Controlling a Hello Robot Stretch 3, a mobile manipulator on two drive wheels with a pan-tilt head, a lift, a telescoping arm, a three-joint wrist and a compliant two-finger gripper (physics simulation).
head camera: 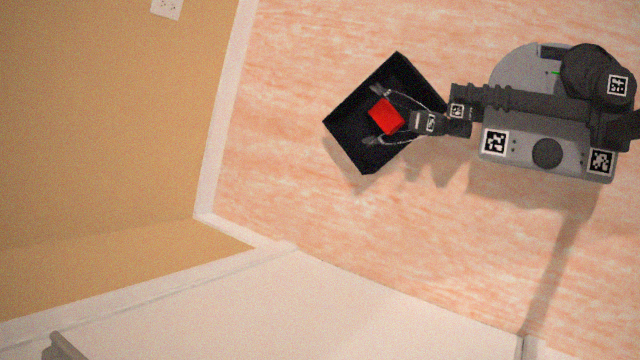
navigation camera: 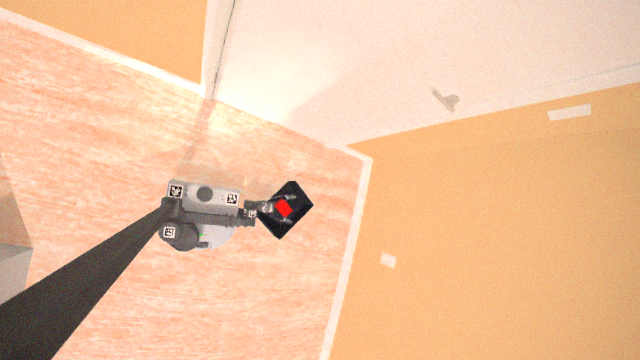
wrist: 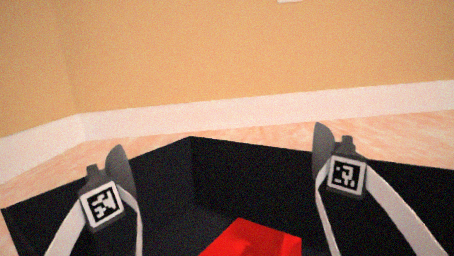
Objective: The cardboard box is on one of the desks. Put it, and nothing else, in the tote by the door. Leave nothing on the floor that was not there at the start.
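Pixels of known places: gripper, fingertip midpoint: (head camera: 365,113) (navigation camera: 294,209); robot's base at its link origin: (head camera: 545,152) (navigation camera: 204,193).
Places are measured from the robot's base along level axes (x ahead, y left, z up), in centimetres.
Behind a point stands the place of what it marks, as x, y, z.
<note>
The cardboard box, a red block (head camera: 386,116) @(-2.5, -45.8, 4.9) (navigation camera: 283,207) @(-2.0, -45.4, 4.9) (wrist: 255,240), is inside the walls of the black tote (head camera: 350,142) @(6.7, -57.2, 1.4) (navigation camera: 277,227) @(-15.1, -45.1, 0.4) (wrist: 240,175). In the wrist view its top shows at the lower edge, below and between the fingers, and its lower part is cut off. My gripper (head camera: 373,115) @(-2.1, -49.4, 12.2) (navigation camera: 289,208) @(-2.1, -49.4, 12.2) (wrist: 221,152) @(-2.1, -49.4, 12.2) is open over the tote, with a finger out to each side of the box and a gap between each fingertip and the box. Whether the box lies fully flat on the tote's bottom is hard to tell.
My wheeled base (head camera: 530,120) @(-6.7, -5.3, 16.1) (navigation camera: 210,200) @(-2.2, -3.0, 16.0) stands on the floor beside the tote. A white door (head camera: 300,305) @(46.6, -49.3, 35.0) (navigation camera: 380,60) @(48.0, -35.8, 84.8) and orange walls (head camera: 100,125) @(10.0, -107.0, 54.6) (navigation camera: 475,225) @(2.1, -106.1, 86.9) meet near the tote. A grey block-shaped thing (navigation camera: 12,272) @(-42.8, 73.3, 10.1) shows at the left edge of the navigation view.
</note>
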